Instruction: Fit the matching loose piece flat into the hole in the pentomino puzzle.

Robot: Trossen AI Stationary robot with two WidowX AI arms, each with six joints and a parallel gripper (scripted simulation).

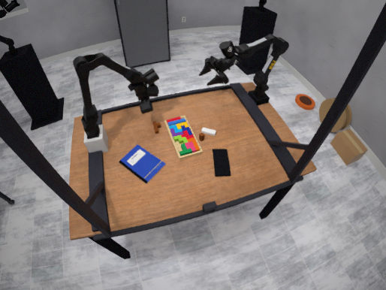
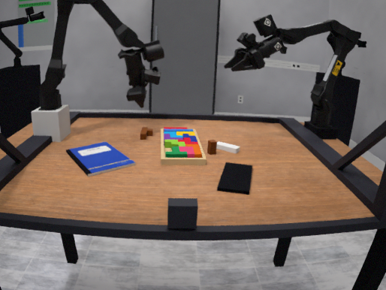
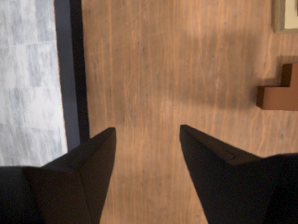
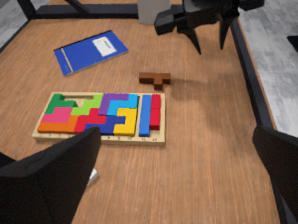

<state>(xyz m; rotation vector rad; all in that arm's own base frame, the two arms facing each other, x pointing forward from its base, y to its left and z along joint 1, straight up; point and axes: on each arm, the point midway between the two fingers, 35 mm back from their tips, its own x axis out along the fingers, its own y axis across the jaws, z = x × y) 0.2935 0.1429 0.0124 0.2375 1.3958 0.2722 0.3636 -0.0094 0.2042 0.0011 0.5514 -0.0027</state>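
Right now the wooden board is 220 mm behind my left hand, 120 mm to the right of it and 100 mm below it. The rest, counted from my left hand: white block: 260 mm to the right, 240 mm behind, 110 mm below; then black pad: 440 mm behind, 230 mm to the right, 110 mm below.
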